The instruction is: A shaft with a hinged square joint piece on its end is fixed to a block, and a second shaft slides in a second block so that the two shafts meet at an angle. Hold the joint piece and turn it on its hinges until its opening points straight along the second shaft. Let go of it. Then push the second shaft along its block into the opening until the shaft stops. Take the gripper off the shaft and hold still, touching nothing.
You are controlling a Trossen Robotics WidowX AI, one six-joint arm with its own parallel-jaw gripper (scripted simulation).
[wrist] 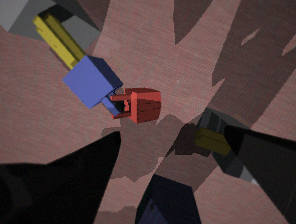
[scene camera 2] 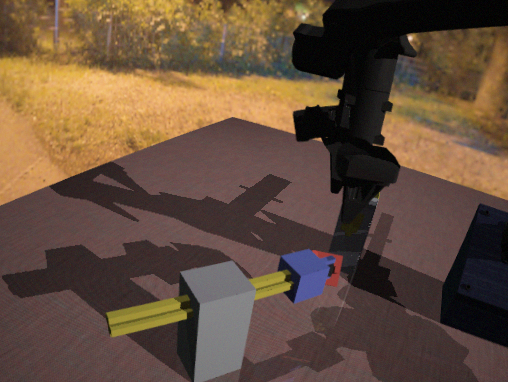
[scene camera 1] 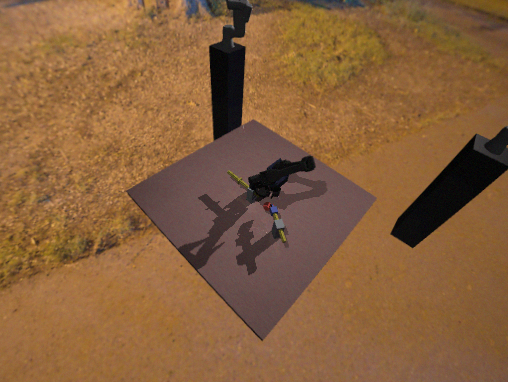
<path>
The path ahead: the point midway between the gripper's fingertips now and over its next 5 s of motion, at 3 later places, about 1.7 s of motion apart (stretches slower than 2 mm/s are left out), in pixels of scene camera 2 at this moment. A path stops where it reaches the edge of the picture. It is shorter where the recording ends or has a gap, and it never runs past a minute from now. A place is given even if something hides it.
My gripper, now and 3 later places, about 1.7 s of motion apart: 339,206; 335,214; 317,282; 323,277
</path>
